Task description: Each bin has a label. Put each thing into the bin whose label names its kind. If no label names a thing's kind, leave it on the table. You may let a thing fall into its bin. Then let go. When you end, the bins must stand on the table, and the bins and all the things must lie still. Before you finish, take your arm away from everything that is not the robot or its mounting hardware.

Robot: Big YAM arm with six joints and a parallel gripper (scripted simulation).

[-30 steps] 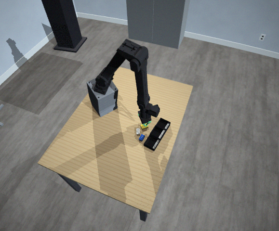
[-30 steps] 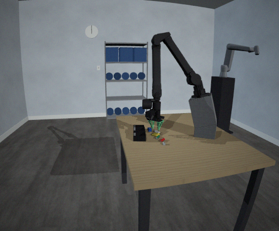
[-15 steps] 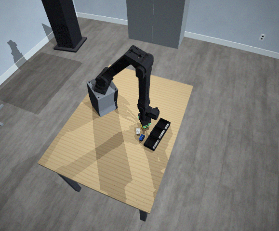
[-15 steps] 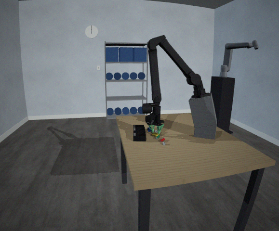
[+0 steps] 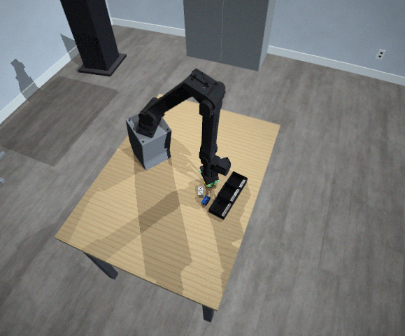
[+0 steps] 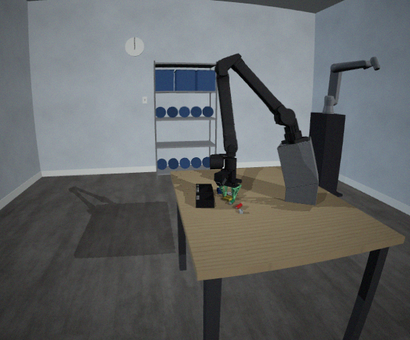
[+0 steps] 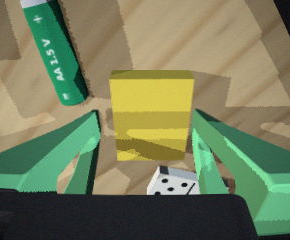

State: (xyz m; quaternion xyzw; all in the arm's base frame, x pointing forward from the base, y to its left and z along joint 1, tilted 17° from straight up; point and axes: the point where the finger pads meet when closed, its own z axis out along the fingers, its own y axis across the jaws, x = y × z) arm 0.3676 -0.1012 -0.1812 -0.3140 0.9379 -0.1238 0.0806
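Now: the green piece 50 mm to the left of my hand and 10 mm ahead of it. Round my hand: yellow block (10 mm below); then red piece (110 mm to the left); then white domino (60 mm to the right, 30 mm behind, 10 mm below).
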